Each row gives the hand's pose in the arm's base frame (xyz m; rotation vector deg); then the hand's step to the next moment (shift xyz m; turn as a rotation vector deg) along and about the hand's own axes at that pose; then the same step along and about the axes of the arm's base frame.
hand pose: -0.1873 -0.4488 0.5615 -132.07 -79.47 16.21
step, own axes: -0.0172 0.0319 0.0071 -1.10 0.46 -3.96
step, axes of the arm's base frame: 0.0142 -0.0262 -0.0218 1.37 -2.17 3.24
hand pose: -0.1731 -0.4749 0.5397 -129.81 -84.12 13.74
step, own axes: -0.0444 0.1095 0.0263 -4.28 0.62 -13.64
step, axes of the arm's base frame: 0.0620 -0.0714 -0.0756 3.71 -7.59 11.55
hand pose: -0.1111 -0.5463 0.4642 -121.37 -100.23 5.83
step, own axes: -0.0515 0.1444 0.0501 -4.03 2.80 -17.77
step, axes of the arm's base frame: 0.1080 -0.0577 -0.1050 7.02 -8.70 14.66
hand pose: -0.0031 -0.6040 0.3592 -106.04 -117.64 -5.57
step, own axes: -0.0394 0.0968 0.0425 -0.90 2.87 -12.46
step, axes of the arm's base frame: 0.0870 -0.0118 -0.0708 5.68 -4.15 10.72
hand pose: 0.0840 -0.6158 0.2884 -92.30 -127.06 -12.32
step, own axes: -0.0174 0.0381 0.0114 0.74 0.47 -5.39
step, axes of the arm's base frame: 0.0379 0.0011 -0.0212 1.43 -1.06 5.16
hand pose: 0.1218 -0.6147 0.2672 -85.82 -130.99 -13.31
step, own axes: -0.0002 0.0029 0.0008 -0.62 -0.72 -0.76
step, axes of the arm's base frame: 0.0025 0.0013 -0.0010 -0.26 -1.08 0.49
